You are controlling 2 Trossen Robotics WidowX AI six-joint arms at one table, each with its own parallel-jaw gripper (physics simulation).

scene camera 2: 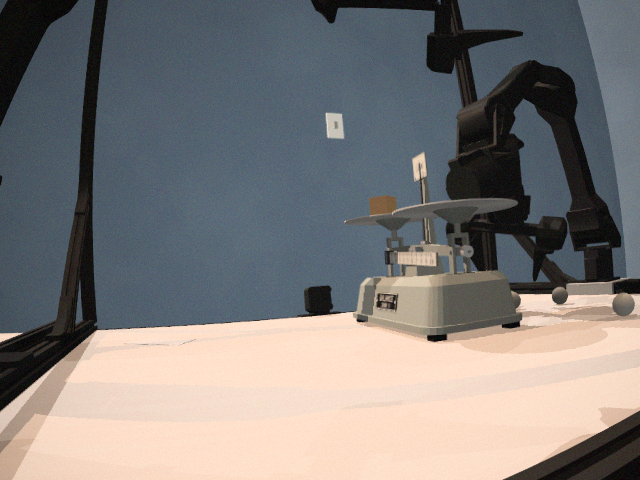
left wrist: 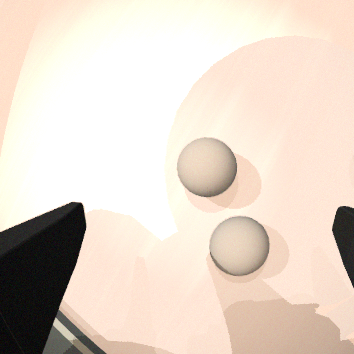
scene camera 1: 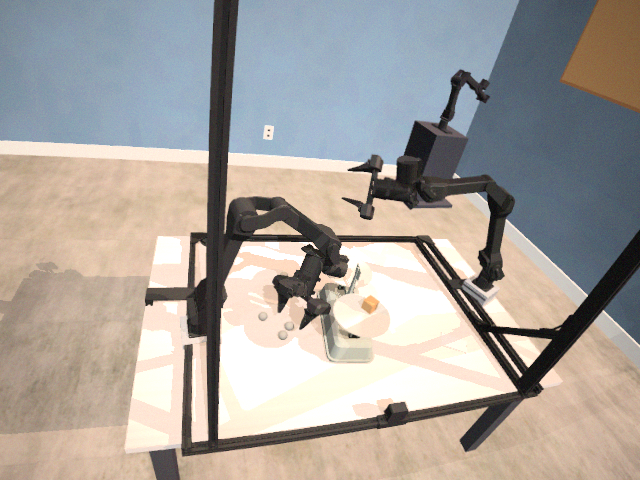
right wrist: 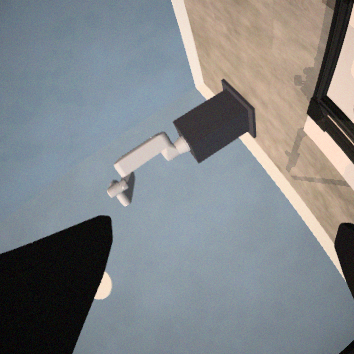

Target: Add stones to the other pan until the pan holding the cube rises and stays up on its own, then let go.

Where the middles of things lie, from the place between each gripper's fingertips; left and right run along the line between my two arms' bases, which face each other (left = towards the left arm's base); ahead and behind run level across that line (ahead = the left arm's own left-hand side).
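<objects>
My left hand is 180 mm to the left of the grey balance scale (scene camera 2: pixel 425 300) and 70 mm below it. Counted from my right hand, the scale is 2 cm to the left, 25 cm behind and 23 cm below. Going by its middle, the scale is nearer to my left hand than to my right hand.
</objects>
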